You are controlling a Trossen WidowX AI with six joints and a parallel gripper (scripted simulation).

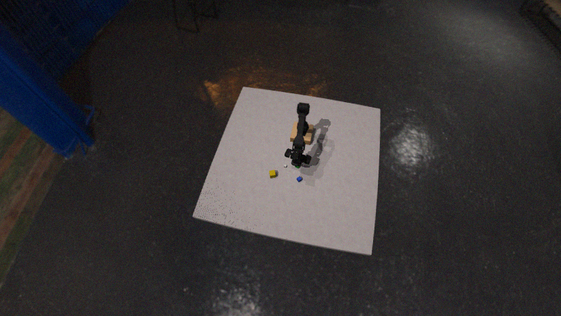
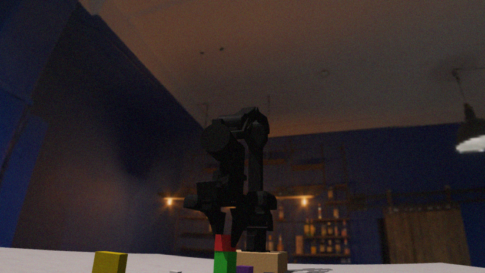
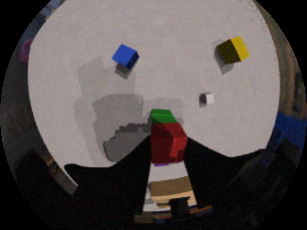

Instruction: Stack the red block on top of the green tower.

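Now: the red block 10 mm above my gripper tip. From my gripper tip the other things lie so: small white cube 40 mm ahead, 80 mm to the right, 60 mm below; then purple block 80 mm behind, 50 mm below; then blue block 100 mm ahead, 60 mm to the left, 50 mm below.
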